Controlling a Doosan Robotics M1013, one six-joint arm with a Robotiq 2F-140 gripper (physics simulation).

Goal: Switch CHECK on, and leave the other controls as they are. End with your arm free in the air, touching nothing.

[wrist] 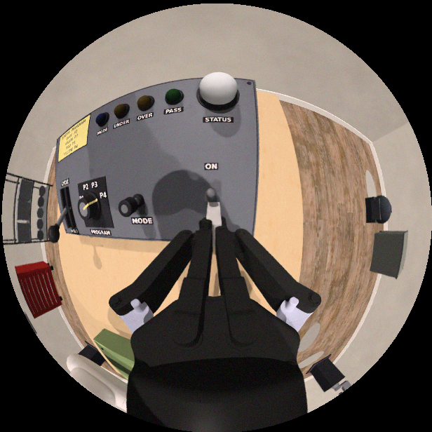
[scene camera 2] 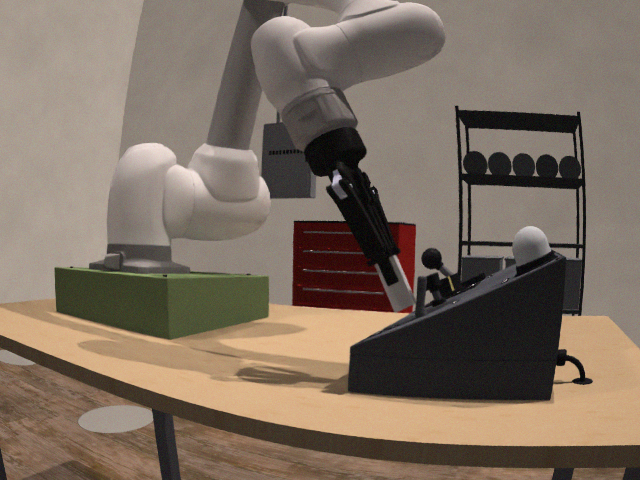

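Pixels of known places: gripper, fingertip midpoint: [scene camera 2: 405, 308]; arm's base, origin of the base link: [scene camera 2: 138, 271].
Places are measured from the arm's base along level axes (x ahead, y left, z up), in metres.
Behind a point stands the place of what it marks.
Observation:
The CHECK lever [scene camera 2: 421, 295] @(z 0.017, x 0.628, y -0.221 m) [wrist: 211, 194], a grey toggle, stands near the right edge of the dark sloped panel [scene camera 2: 454, 351] @(z -0.039, x 0.684, y -0.289 m) [wrist: 150, 150] in the wrist view. It looks about upright in the scene view. The ON label [wrist: 211, 166] is beyond it; the CHECK label is hidden behind the gripper. My gripper [scene camera 2: 404, 300] @(z 0.000, x 0.609, y -0.218 m) [wrist: 213, 211] is shut and empty. Its pale fingertips are at the lever's near side, close against it or touching; the exact contact is hard to tell.
The MODE knob [wrist: 129, 205], PROGRAM dial [wrist: 87, 206] and ball-ended lever [scene camera 2: 431, 258] @(z 0.048, x 0.585, y 0.127 m) [wrist: 53, 233] are left of CHECK in the wrist view. A white STATUS dome [scene camera 2: 530, 243] @(z 0.084, x 0.770, y -0.257 m) [wrist: 218, 89] rises at the panel's top. A green block [scene camera 2: 217, 302] @(z -0.046, x 0.204, y 0.011 m) carries the arm's base.

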